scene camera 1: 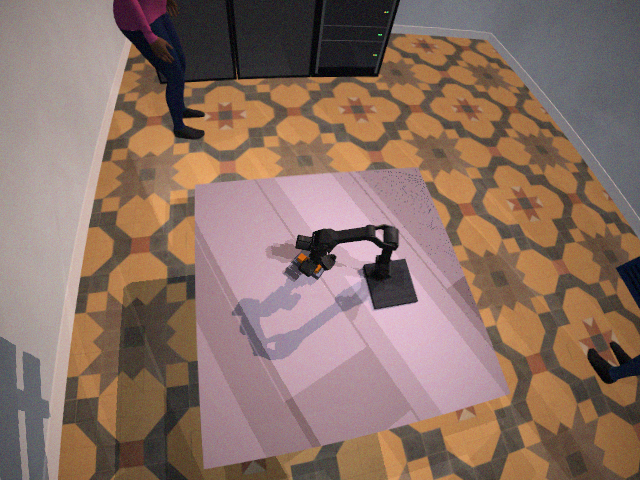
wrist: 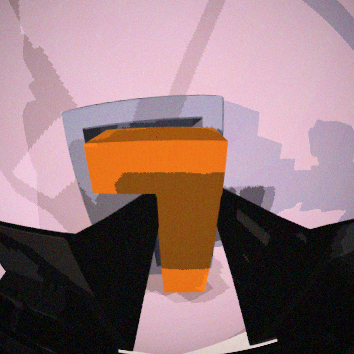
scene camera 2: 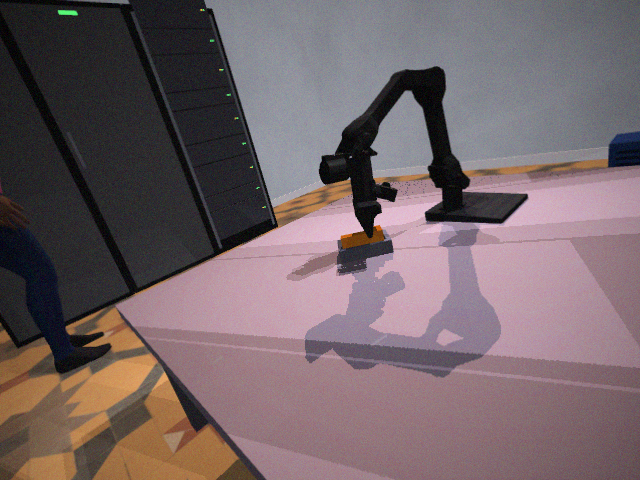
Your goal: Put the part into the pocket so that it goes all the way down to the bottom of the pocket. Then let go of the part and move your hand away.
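Frame: origin at the arm's base, x ahead, y left, z up, level; millimetres.
Where they show: gripper, fingertip midpoint: (scene camera 1: 312, 266) (wrist: 186, 195) (scene camera 2: 370, 236); arm's base, origin of the base link: (scene camera 1: 380, 273) (scene camera 2: 452, 206).
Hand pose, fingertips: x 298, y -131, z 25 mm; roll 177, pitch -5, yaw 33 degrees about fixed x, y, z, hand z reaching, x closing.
Note:
Each offset is from my fingertips to the centre of the thing. Level surfaces: height alone.
The part is an orange L-shaped block {dy -26, dx -1, dz -2 mm} (scene camera 1: 301, 257) (scene camera 2: 356, 239) (wrist: 190, 157). My gripper (scene camera 1: 310, 266) (scene camera 2: 370, 233) (wrist: 186, 195) is shut on its long leg. The pocket is a recess in a grey block {dy -28, dx -7, dz -31 mm} (scene camera 1: 292, 271) (scene camera 2: 364, 252) (wrist: 150, 107) on the table. The part is over the pocket and stands up above the rim in scene camera 2. In the wrist view, a dark strip of the recess shows beyond the part's far edge, and the leg's near end reaches past the grey block. The part hides most of the recess; its depth inside cannot be told.
The arm's black base plate (scene camera 1: 395, 291) (scene camera 2: 491, 206) stands on the pink table {dz -49 mm} (scene camera 1: 351, 403) (scene camera 2: 413, 413), to the right of the grey block. Dark cabinets (scene camera 1: 273, 38) (scene camera 2: 155, 155) and a person (scene camera 1: 175, 77) (scene camera 2: 43, 289) are beyond the table.

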